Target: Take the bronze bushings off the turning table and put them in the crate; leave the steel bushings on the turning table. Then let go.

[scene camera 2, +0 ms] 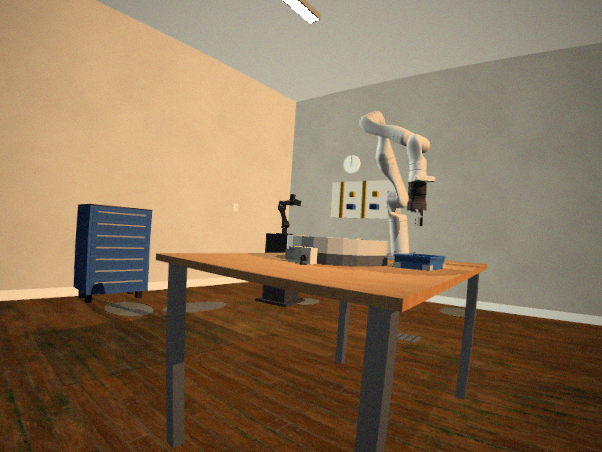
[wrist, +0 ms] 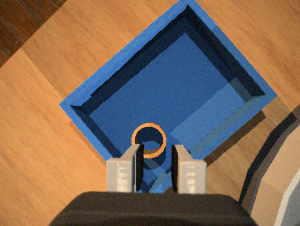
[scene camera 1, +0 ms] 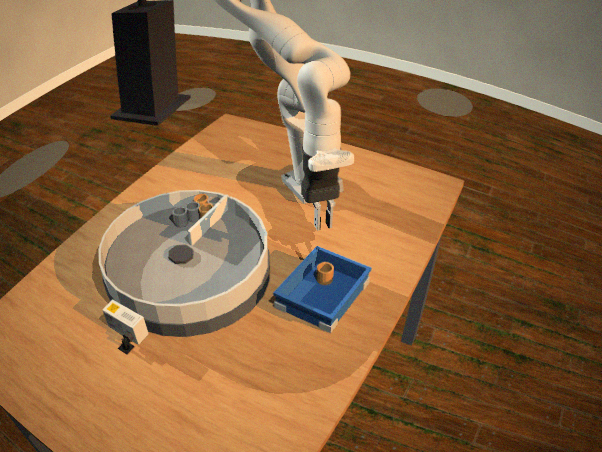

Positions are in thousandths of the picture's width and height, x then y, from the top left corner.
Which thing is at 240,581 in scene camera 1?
A turning table.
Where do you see a blue crate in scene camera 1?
499,647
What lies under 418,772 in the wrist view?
The gripper.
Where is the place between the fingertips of the gripper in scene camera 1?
536,501
